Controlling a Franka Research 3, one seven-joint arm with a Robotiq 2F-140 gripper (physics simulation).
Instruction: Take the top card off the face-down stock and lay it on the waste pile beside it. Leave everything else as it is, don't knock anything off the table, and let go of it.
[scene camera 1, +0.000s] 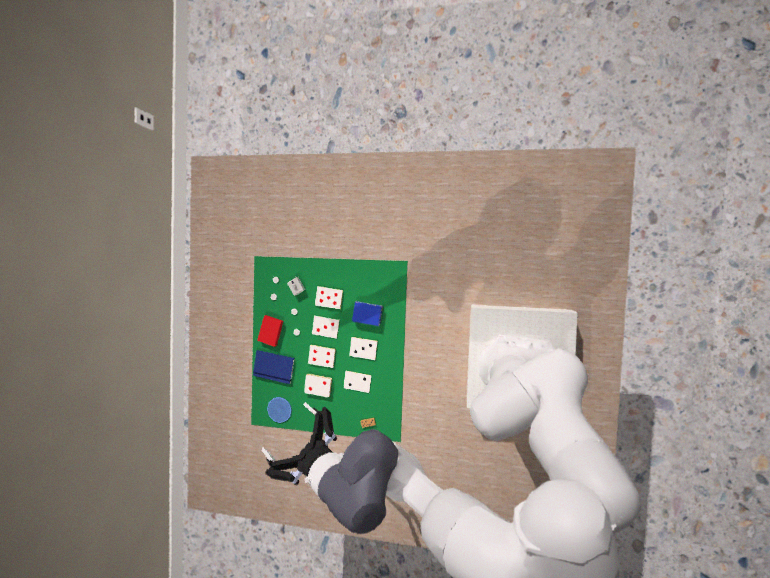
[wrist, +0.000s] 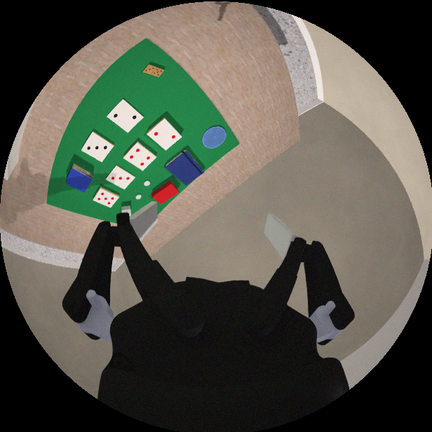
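Observation:
The face-down stock (scene camera 1: 367, 313) (wrist: 79, 179) is a small blue-backed stack on the green mat (scene camera 1: 388, 276) (wrist: 167, 82). Beside it lies a face-up white card with three black pips (scene camera 1: 363, 348) (wrist: 97, 146), the nearest black-pip card to the stock. A card with two black pips (scene camera 1: 357, 381) (wrist: 125, 115) lies farther along the same row. Which of these is the waste pile is not marked. My gripper (scene camera 1: 287, 431) (wrist: 212, 217) is open and empty, tilted sideways, raised near the mat's corner by the blue disc, well away from the stock.
Red-pip cards (scene camera 1: 321, 356) (wrist: 140, 155) form a row beside the stock's row. A dark blue case (scene camera 1: 273, 367) (wrist: 184, 168), red box (scene camera 1: 270, 330) (wrist: 165, 192), blue disc (scene camera 1: 279, 410) (wrist: 214, 137), grey die-like block (scene camera 1: 296, 286), small white discs and orange domino (scene camera 1: 367, 423) (wrist: 153, 69) also lie on the mat.

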